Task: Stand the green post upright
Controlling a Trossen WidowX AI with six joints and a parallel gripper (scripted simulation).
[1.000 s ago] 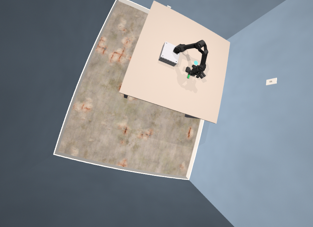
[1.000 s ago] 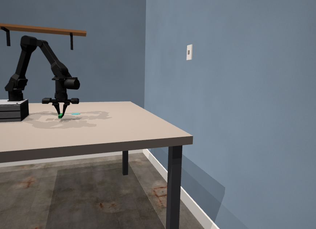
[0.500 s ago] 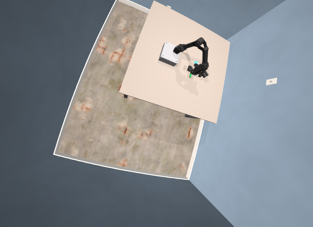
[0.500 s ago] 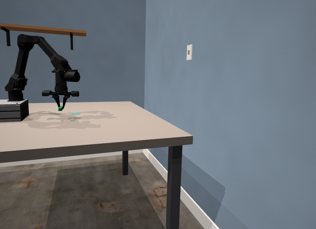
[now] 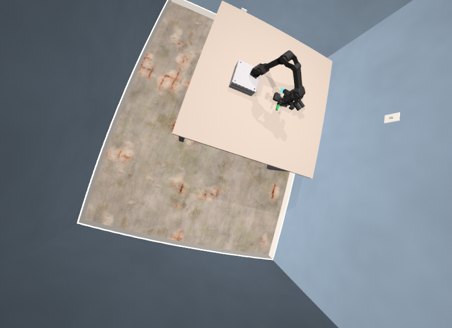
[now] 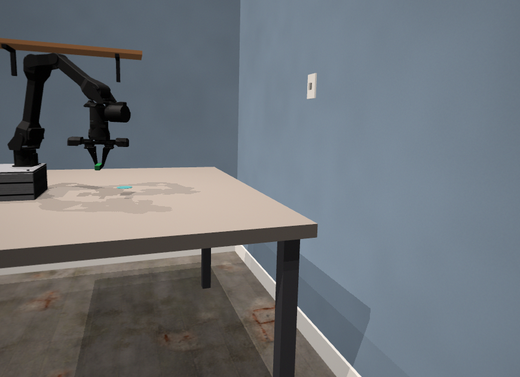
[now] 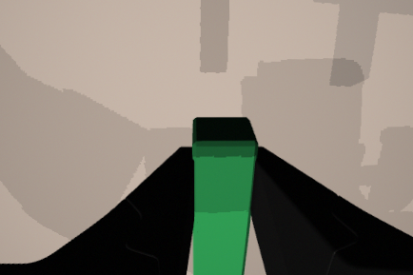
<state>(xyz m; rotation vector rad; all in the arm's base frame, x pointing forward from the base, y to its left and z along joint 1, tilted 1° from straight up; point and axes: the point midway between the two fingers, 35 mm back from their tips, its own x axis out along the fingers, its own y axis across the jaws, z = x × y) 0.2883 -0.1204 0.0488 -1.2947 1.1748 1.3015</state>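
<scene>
Right now the cyan circle is 3 cm ahead of my hand, 22 cm to the left of it and 15 cm below it. From my hand the other things lie so: green post 2 cm to the right, 3 cm below.
</scene>
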